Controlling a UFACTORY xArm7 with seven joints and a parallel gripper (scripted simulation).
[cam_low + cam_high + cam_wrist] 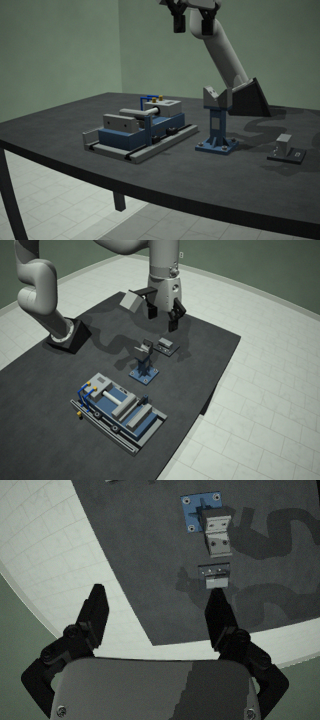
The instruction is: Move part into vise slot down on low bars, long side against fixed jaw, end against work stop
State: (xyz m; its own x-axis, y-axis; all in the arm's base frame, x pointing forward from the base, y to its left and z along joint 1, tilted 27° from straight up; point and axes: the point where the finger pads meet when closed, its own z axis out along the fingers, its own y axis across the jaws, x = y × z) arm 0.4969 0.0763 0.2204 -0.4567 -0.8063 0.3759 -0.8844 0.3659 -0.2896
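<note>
The part is 6 cm behind my hand, 21 cm to the left of it and 28 cm below it. Also, from my hand: work stop (15 cm to the right, 22 cm below); then moving jaw (4 cm behind, 19 cm to the right, 23 cm below); then blue stand (8 cm behind, 3 cm to the left, 25 cm below).
</note>
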